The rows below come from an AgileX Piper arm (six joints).
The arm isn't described. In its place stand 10 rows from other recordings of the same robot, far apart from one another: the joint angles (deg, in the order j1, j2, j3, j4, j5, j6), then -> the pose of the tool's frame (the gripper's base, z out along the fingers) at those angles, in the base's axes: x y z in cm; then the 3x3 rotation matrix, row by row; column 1 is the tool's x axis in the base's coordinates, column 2 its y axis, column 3 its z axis.
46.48, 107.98, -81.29, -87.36, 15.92, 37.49 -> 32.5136 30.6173 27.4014; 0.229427 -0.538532 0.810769; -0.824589 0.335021 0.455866; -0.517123 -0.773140 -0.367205
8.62, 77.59, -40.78, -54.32, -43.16, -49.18 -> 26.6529 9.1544 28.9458; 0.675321 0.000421 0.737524; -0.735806 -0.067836 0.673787; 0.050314 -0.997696 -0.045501
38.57, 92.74, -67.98, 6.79, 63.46, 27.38 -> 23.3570 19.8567 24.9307; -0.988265 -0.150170 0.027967; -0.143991 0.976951 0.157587; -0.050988 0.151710 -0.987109
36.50, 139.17, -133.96, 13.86, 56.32, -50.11 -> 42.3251 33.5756 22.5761; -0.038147 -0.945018 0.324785; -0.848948 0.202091 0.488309; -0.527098 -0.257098 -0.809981
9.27, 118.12, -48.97, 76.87, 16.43, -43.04 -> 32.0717 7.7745 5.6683; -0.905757 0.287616 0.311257; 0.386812 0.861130 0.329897; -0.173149 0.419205 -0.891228
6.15, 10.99, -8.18, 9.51, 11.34, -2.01 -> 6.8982 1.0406 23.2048; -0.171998 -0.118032 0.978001; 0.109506 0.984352 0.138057; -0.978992 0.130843 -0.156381
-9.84, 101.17, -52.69, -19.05, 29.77, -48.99 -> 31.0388 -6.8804 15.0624; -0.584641 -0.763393 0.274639; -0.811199 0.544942 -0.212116; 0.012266 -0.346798 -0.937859
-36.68, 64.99, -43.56, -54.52, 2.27, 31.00 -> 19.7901 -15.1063 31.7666; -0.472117 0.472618 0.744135; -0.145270 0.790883 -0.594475; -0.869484 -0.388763 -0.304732
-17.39, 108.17, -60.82, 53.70, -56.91, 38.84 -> 35.5712 -17.5793 22.6477; 0.836702 0.218695 0.502097; 0.486149 0.125550 -0.864810; -0.252168 0.967683 -0.001270
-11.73, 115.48, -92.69, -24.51, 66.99, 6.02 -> 39.6725 -11.7864 22.2191; -0.985607 0.165130 0.036207; 0.137400 0.907254 -0.397507; -0.098489 -0.386811 -0.916884
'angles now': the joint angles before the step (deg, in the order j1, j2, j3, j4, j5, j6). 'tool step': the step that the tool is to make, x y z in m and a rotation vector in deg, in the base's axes. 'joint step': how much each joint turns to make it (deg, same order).
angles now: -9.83, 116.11, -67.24, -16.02, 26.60, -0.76
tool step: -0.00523, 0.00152, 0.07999, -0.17, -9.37, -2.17
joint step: 0.00, -11.12, -1.82, 2.65, 3.77, -0.23
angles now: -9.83, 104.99, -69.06, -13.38, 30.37, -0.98
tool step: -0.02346, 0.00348, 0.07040, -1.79, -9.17, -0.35
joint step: 0.00, -11.13, 0.00, 0.01, 1.83, -0.05
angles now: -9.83, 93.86, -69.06, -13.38, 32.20, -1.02
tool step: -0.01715, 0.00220, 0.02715, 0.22, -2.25, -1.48
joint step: 0.00, -4.94, 0.01, 0.16, 2.96, 1.02
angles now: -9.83, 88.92, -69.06, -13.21, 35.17, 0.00
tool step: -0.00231, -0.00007, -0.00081, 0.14, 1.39, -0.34
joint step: 0.00, -0.12, 0.00, -0.01, 1.55, 0.00
